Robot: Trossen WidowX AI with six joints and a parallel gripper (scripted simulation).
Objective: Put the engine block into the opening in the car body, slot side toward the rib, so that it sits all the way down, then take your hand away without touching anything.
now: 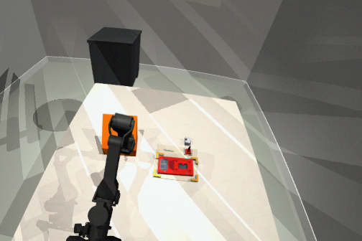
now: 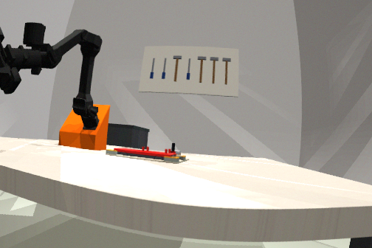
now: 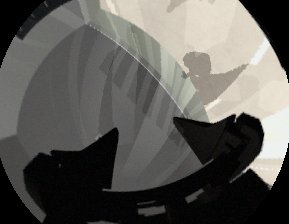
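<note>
Now: gripper tip 670 mm to the right of the engine block, 450 mm short of it and 190 mm above it.
</note>
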